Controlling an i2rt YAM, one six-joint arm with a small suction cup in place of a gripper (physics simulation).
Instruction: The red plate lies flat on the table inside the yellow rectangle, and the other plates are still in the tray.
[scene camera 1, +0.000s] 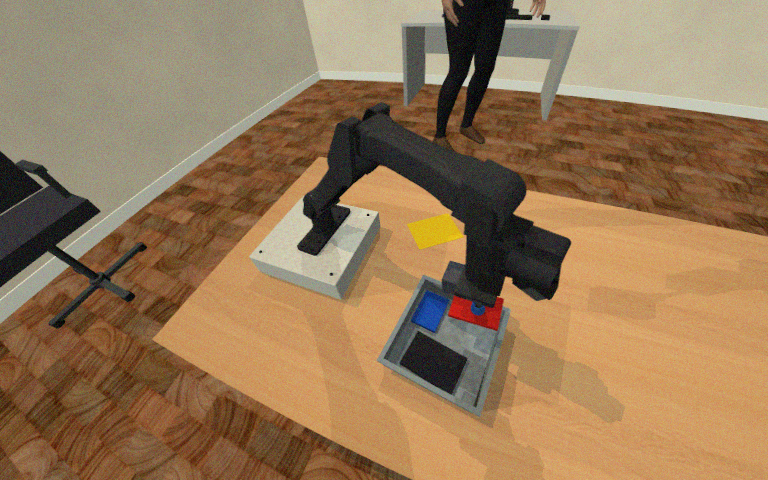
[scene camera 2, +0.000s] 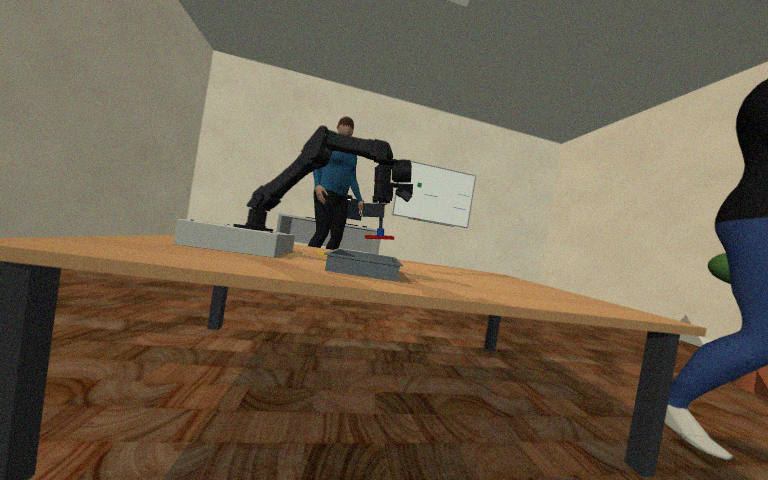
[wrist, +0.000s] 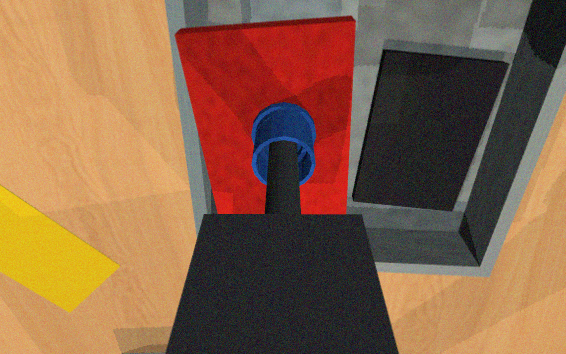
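Where they show: hand, tool point: (scene camera 1: 477, 311) (scene camera 2: 380, 238) (wrist: 283, 121); arm's base, link origin: (scene camera 1: 325, 229) (scene camera 2: 255, 229).
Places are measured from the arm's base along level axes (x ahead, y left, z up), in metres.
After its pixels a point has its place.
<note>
The red plate (scene camera 1: 491, 318) {y -0.130, x 0.498, z 0.053 m} (scene camera 2: 388, 237) {y -0.147, x 0.494, z 0.049 m} (wrist: 225, 75) {y -0.095, x 0.496, z 0.055 m} hangs about level from the blue suction cup of my gripper (scene camera 1: 478, 309) (scene camera 2: 380, 232) (wrist: 283, 145) {y -0.116, x 0.470, z 0.040 m}, which is shut on it. In the scene camera 2 view the plate is above the rim of the grey tray (scene camera 1: 429, 388) {y -0.284, x 0.424, z -0.023 m} (scene camera 2: 362, 267) {y -0.277, x 0.415, z -0.048 m} (wrist: 430, 268) {y -0.226, x 0.313, z -0.023 m}, with a gap between. The blue plate (scene camera 1: 430, 311) {y -0.107, x 0.369, z -0.059 m} and the black plate (scene camera 1: 433, 362) {y -0.222, x 0.414, z -0.060 m} (wrist: 430, 130) {y -0.223, x 0.422, z -0.060 m} lie in the tray. The yellow rectangle (scene camera 1: 434, 230) {y 0.174, x 0.291, z -0.072 m} (scene camera 2: 321, 253) {y 0.148, x 0.240, z -0.070 m} (wrist: 55, 265) {y 0.157, x 0.274, z -0.072 m} lies on the table, apart from the tray, with no plate on its visible part. The blue plate does not show in the wrist view.
The arm's pale base block (scene camera 1: 283, 254) {y -0.130, x -0.059, z 0.003 m} (scene camera 2: 226, 240) {y -0.168, x -0.011, z -0.040 m} stands on the table beside the tray and the yellow rectangle. One person (scene camera 1: 472, 56) (scene camera 2: 338, 175) stands beyond the table, another (scene camera 2: 747, 254) at the right. An office chair (scene camera 1: 45, 220) is at the left.
</note>
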